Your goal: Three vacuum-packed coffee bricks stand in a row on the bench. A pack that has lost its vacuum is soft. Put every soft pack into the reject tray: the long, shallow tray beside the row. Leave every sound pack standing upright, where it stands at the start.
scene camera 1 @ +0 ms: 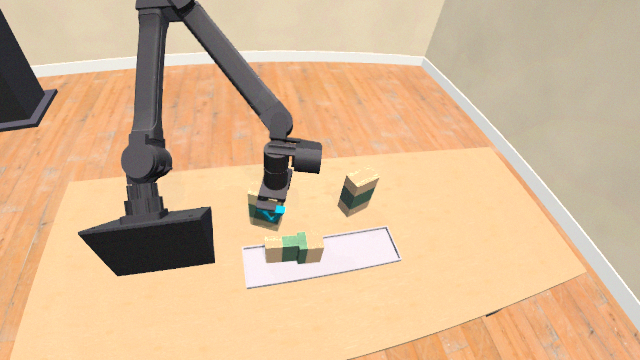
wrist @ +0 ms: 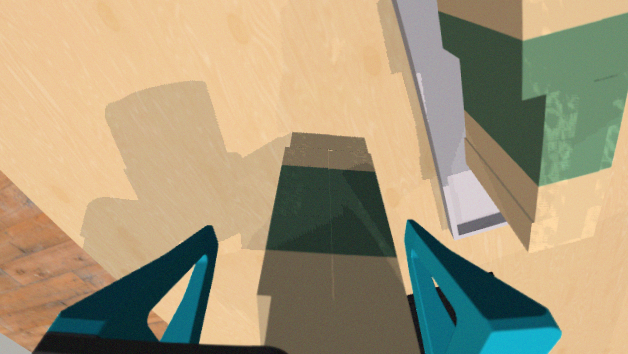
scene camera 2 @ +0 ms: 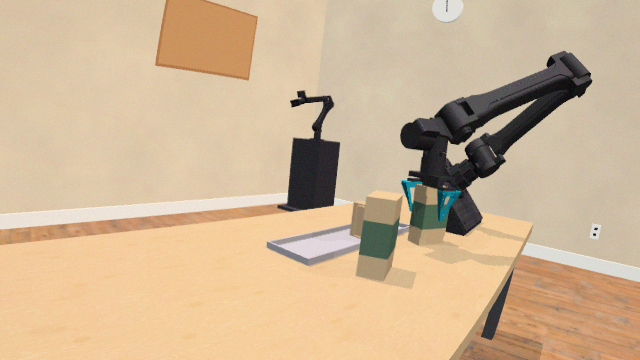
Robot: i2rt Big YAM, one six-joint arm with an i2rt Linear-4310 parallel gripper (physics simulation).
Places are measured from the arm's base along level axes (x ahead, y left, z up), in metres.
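Pixels of known places: gripper, between the fingertips: (scene camera 1: 274, 206) (wrist: 308, 232) (scene camera 2: 425, 215); arm's base, origin of its link: (scene camera 1: 146, 219).
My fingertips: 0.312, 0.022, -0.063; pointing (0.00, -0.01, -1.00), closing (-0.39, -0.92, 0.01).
Note:
For each thing: its top centre in the pictures, then the offset to it from my fingertips, as dx, dy, dz. Level surfaces: height alone.
- second upright pack, centre of its top: (scene camera 2: 386, 195) (scene camera 1: 363, 175) +0.242, +0.000, +0.071
- third pack, centre of its top: (wrist: 588, 108) (scene camera 1: 294, 240) (scene camera 2: 379, 201) +0.021, -0.120, +0.015
- shallow reject tray, centre of its top: (scene camera 2: 351, 233) (scene camera 1: 324, 254) +0.101, -0.140, -0.056
- bench, height of its surface: dz -0.070
My gripper (scene camera 1: 272, 212) (scene camera 2: 426, 215) (wrist: 308, 232) is open, with its teal fingers lowered on either side of an upright tan pack with a dark green band (scene camera 1: 254, 212) (scene camera 2: 422, 223) (wrist: 332, 215). Gaps show between pack and fingers in the wrist view. A second upright pack (scene camera 1: 357, 198) (scene camera 2: 378, 240) stands apart, farther from the arm's base. A third pack (scene camera 1: 292, 250) (scene camera 2: 357, 220) (wrist: 575, 100) lies on its side in the shallow reject tray (scene camera 1: 360, 250) (scene camera 2: 320, 245) (wrist: 432, 100), towards the base end. Its surface is stepped. Part of the gripped-around pack is hidden in scene camera 1.
The arm's black base block (scene camera 1: 160, 245) (scene camera 2: 465, 217) stands on the bench (scene camera 1: 450, 240) (scene camera 2: 200, 290), close to the straddled pack. The tray's long side runs beside the two upright packs. Another arm on a black pedestal (scene camera 2: 312, 175) stands away from the bench.

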